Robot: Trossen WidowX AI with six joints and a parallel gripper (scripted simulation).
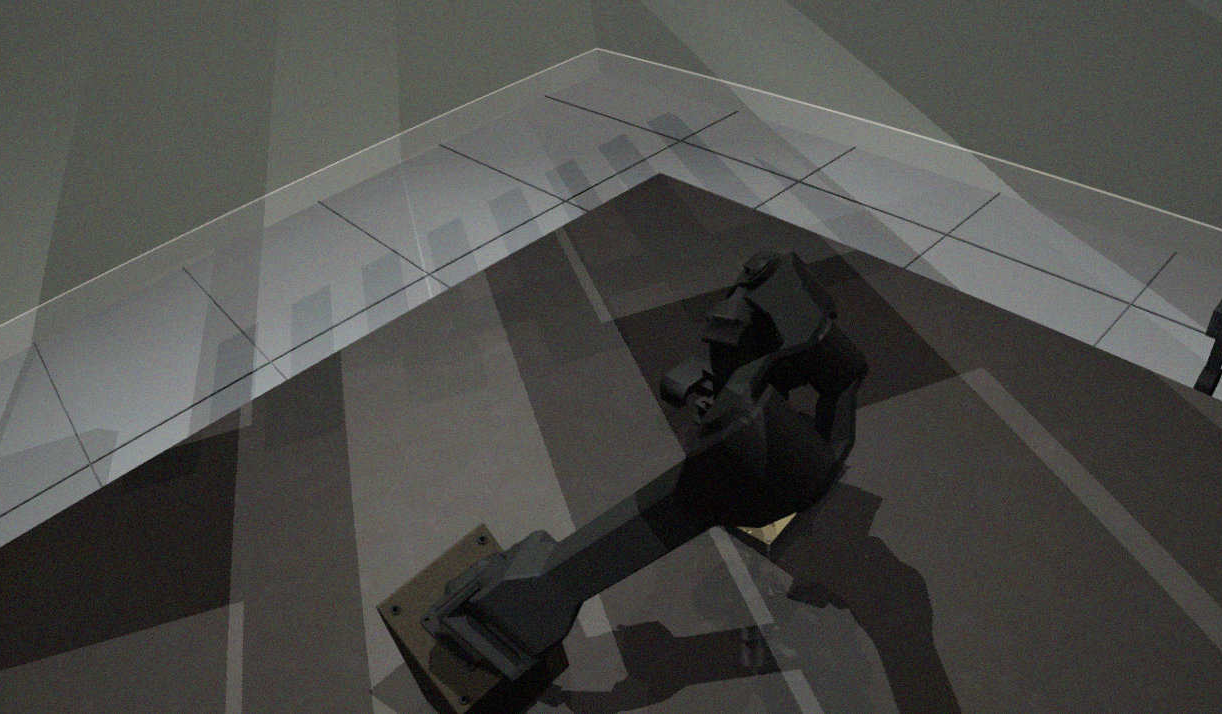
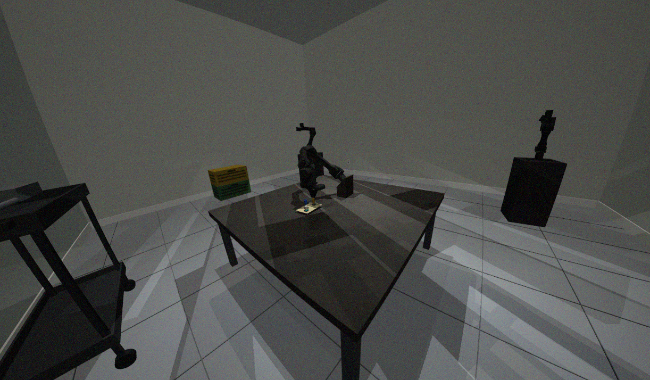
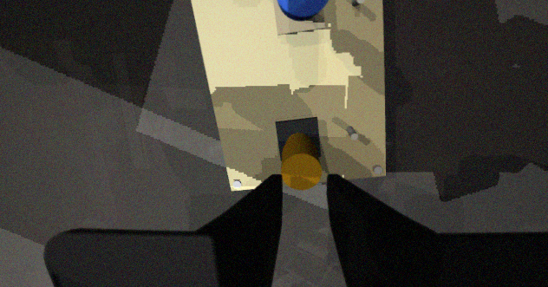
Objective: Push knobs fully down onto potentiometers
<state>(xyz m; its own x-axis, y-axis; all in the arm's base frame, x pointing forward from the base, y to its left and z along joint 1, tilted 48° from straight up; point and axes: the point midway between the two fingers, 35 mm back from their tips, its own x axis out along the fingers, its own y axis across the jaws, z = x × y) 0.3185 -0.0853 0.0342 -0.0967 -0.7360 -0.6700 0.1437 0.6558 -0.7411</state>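
Now: the blue knob 7 cm ahead of my gripper tip, 1 cm to the right of it and 1 cm below it.
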